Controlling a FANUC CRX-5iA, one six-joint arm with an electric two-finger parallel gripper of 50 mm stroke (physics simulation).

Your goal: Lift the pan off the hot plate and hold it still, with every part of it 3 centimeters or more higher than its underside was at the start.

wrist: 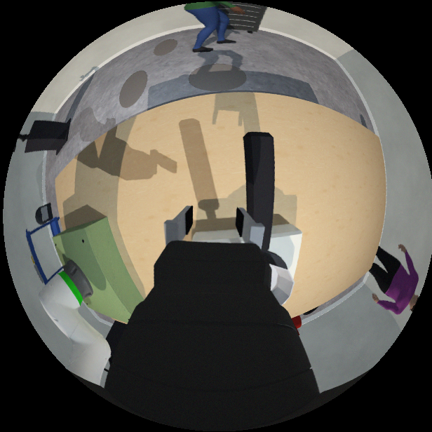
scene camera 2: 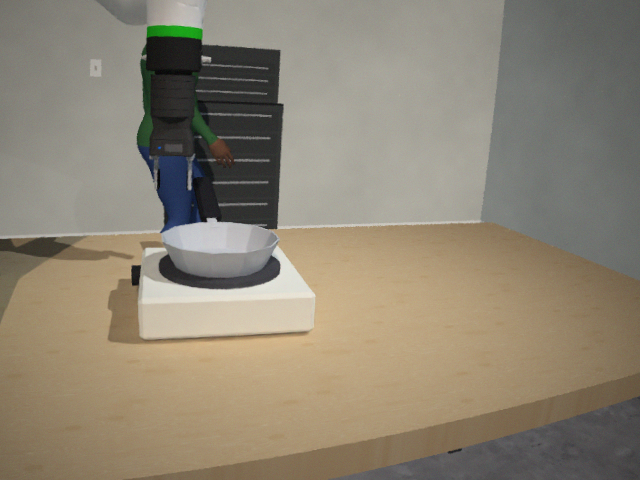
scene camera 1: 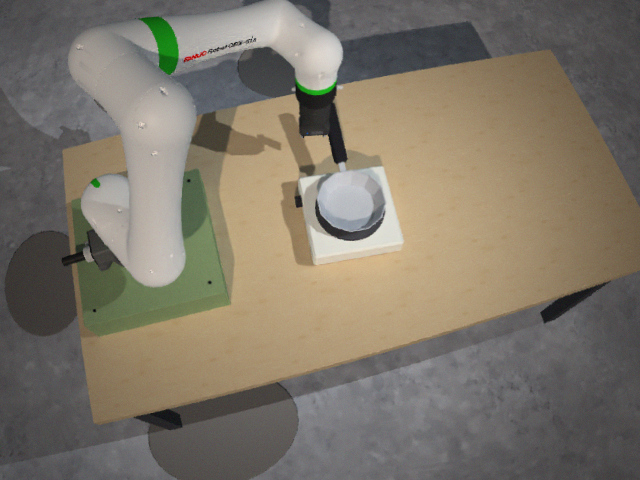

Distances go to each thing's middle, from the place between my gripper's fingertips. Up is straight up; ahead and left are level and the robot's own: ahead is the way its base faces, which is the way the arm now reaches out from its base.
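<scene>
There is a white hot plate [scene camera 2: 172, 304], and counted from my hand it sits 12 cm below, 20 cm to the right and 4 cm ahead. The light grey pan [scene camera 2: 210, 248] is likewise 4 cm ahead of my hand, but 10 cm to the right of it and 4 cm below it.
</scene>
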